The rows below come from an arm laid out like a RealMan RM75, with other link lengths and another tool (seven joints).
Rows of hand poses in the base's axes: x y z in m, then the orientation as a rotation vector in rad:
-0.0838 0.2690 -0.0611 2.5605 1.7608 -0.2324
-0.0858 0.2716 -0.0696 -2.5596 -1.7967 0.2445
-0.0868 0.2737 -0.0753 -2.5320 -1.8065 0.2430
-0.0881 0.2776 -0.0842 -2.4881 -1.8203 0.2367
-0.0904 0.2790 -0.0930 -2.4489 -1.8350 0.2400
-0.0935 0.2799 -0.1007 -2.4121 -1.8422 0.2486
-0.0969 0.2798 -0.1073 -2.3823 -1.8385 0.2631
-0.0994 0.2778 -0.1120 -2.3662 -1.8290 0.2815
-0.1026 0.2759 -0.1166 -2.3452 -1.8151 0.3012
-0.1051 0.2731 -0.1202 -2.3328 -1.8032 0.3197
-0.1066 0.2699 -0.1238 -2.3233 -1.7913 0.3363
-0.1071 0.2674 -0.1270 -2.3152 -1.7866 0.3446
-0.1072 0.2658 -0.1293 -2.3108 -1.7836 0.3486
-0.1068 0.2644 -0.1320 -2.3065 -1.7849 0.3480
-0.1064 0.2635 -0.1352 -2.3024 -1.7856 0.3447
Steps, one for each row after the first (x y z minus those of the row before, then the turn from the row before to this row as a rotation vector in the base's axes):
-0.0020 0.0026 -0.0085 0.0220 0.0236 0.0168
-0.0010 0.0021 -0.0057 0.0149 0.0103 0.0139
-0.0013 0.0039 -0.0089 0.0259 0.0149 0.0215
-0.0023 0.0014 -0.0088 0.0179 0.0164 0.0211
-0.0031 0.0009 -0.0077 0.0167 0.0204 0.0165
-0.0034 -0.0001 -0.0066 0.0138 0.0237 0.0085
-0.0025 -0.0020 -0.0047 0.0054 0.0208 0.0009
-0.0032 -0.0019 -0.0046 0.0094 0.0257 0.0001
-0.0025 -0.0028 -0.0036 0.0035 0.0199 -0.0017
-0.0015 -0.0032 -0.0036 0.0024 0.0175 -0.0027
-0.0005 -0.0025 -0.0032 0.0029 0.0100 0.0005
-0.0001 -0.0016 -0.0023 0.0020 0.0054 0.0000
0.0004 -0.0014 -0.0027 0.0026 0.0014 0.0021
0.0004 -0.0009 -0.0032 0.0040 0.0003 0.0015

